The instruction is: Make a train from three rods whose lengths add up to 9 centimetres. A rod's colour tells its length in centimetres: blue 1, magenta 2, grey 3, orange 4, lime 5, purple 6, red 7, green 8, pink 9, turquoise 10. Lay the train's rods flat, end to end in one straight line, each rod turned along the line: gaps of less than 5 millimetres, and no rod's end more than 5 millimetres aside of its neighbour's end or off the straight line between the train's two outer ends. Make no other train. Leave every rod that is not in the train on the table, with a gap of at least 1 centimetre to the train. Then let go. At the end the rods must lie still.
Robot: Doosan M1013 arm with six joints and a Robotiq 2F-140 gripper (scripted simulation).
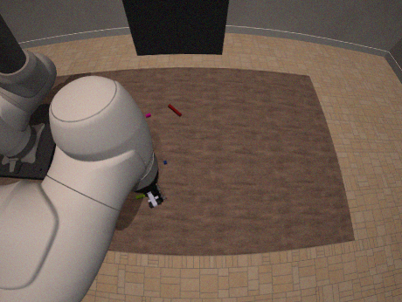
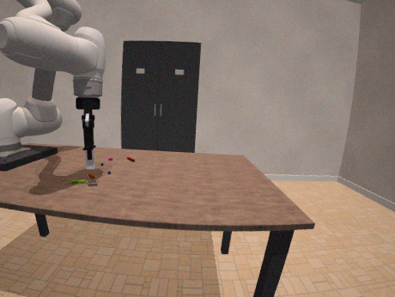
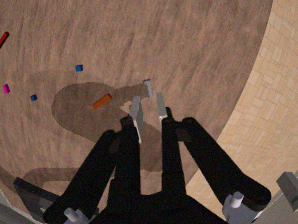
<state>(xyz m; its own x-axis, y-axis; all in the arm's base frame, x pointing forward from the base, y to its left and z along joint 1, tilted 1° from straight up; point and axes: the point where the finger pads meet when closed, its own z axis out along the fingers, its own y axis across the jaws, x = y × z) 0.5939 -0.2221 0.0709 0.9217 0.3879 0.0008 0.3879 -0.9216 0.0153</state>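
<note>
Right now my hand is 100 mm above the grey rod. From my hand the other things lie so: orange rod 100 mm below, 80 mm to the left, 40 mm behind; then magenta rod 330 mm to the left, 100 mm below, 60 mm behind; then lime rod 100 mm below, 60 mm behind, 10 mm to the left.
</note>
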